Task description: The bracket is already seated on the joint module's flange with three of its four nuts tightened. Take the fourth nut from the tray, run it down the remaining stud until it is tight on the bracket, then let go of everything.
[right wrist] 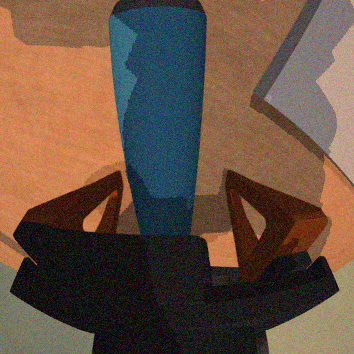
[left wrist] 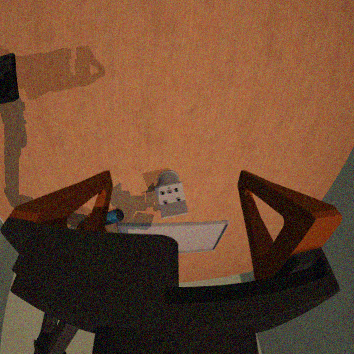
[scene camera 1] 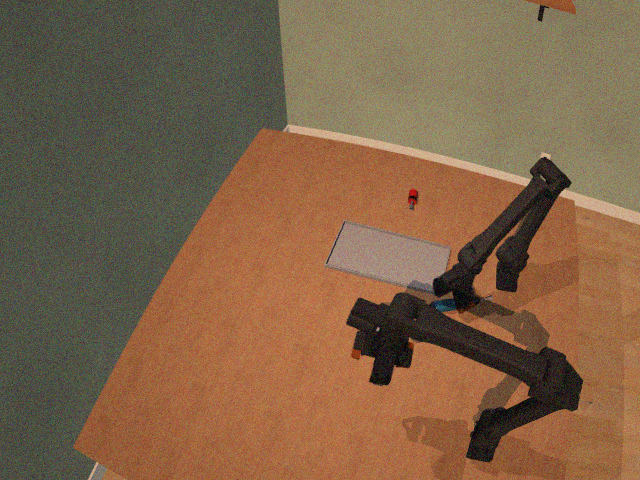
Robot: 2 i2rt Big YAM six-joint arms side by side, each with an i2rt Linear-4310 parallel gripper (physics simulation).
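Where they show: left gripper, fingertip midpoint: (left wrist: 174,177); right gripper, fingertip midpoint: (right wrist: 173,177) (scene camera 1: 458,303); left arm's base, link origin: (left wrist: 4,78) (scene camera 1: 482,443); right arm's base, link origin: (right wrist: 220,276) (scene camera 1: 506,278).
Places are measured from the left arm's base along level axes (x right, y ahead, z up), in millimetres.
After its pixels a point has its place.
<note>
The light grey bracket (left wrist: 171,192) {z 66, x 287, y 446 mm}, with several dark spots on its face, sits on the grey joint module (left wrist: 168,176) {z 26, x 267, y 440 mm} in the left wrist view; single nuts and studs are too small to tell apart. The bracket does not show in scene camera 1. The grey tray (scene camera 1: 387,255) {z 4, x 613, y 511 mm} (left wrist: 205,236) {z 4, x 602, y 640 mm} (right wrist: 345,75) {z 4, x 557, y 346 mm} lies close by; no nut can be made out on it. My left gripper (scene camera 1: 383,351) {z 304, x 46, y 391 mm} (left wrist: 174,177) {z 304, x 46, y 391 mm} is open and empty, high above the table. My right gripper (scene camera 1: 465,305) {z 6, x 487, y 211 mm} (right wrist: 173,177) {z 6, x 487, y 211 mm} is open, low over the blue screwdriver handle, with gaps between handle and both fingers.
The blue-handled screwdriver (scene camera 1: 444,305) {z 38, x 444, y 260 mm} (left wrist: 114,216) {z 35, x 427, y 285 mm} (right wrist: 165,110) {z 41, x 457, y 264 mm} lies beside the tray's near right corner, under my right gripper. A small red object (scene camera 1: 412,196) {z 34, x 908, y 491 mm} lies beyond the tray. The left arm's forearm (scene camera 1: 475,346) {z 561, x 2, y 189 mm} passes close to the right gripper. A wall stands behind the table.
</note>
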